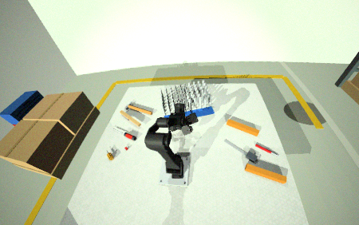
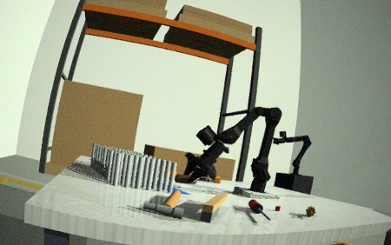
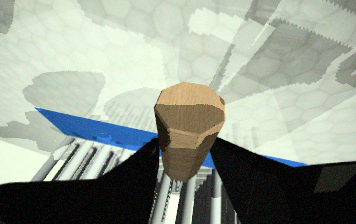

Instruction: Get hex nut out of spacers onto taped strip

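Right now my gripper tip is 11 cm short of the blue taped strip, 2 cm to the left of it and 4 cm above it. From my gripper tip the other things lie so: tiny red piece 18 cm behind, 41 cm to the left, 3 cm below; red screwdriver 25 cm behind, 52 cm to the right, 3 cm below; tool with thin metal rod 10 cm ahead, 2 cm to the left, 1 cm below.
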